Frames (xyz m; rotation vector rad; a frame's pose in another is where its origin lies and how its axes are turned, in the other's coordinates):
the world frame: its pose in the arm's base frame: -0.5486 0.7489 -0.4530 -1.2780 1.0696 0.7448
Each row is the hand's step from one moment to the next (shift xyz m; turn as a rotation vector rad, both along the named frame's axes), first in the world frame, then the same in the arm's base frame.
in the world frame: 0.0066 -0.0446 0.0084 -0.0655 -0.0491 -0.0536
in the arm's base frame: 0.0447 -0.0005 0.0104 0.0097 -0.0533 0.0815
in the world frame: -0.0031 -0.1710 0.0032 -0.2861 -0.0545 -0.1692
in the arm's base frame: 0.1549 -0.0269 0.0674 -0.0894 -0.1410 0.2925
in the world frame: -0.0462 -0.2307 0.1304 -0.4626 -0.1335 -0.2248
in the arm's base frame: 0.2202 0.0918 0.1243 -0.0932 -0.1884 0.4880
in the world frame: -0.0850 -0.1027 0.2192 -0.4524 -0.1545 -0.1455
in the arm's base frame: 0.1085 0.2059 0.1079 -0.0538 -0.1159 0.4831
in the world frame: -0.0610 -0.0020 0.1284 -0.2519 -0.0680 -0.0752
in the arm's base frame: 0.0066 0.1323 0.0516 -0.0451 -0.0557 0.2619
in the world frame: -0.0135 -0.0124 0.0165 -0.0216 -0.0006 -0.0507
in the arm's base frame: 0.0098 0.0155 0.0165 -0.0179 -0.0471 0.0224
